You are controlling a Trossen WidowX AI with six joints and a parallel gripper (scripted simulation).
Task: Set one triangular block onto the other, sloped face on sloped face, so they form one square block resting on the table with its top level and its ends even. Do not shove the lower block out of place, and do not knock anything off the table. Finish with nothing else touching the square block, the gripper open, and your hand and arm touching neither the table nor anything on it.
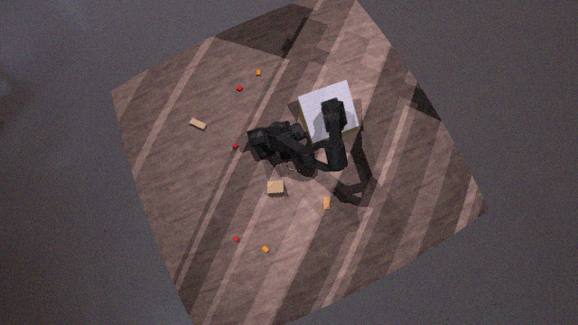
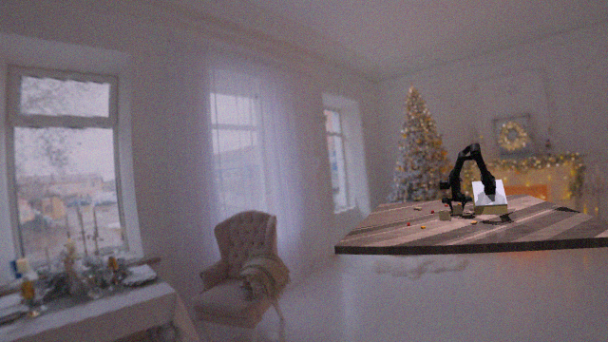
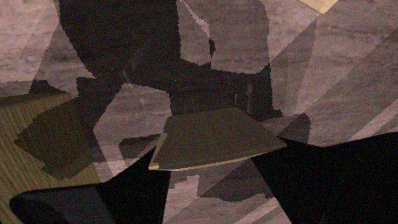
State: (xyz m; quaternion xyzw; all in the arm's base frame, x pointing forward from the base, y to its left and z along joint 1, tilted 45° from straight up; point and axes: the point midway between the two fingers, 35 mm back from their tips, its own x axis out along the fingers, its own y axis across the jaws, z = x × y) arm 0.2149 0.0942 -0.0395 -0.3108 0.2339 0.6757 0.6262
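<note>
My gripper tip is now 10 mm to the right of the triangular block and 10 mm below it. Also, from my gripper tip: tan bar (260 mm to the left, 80 mm behind, 10 mm below).
</note>
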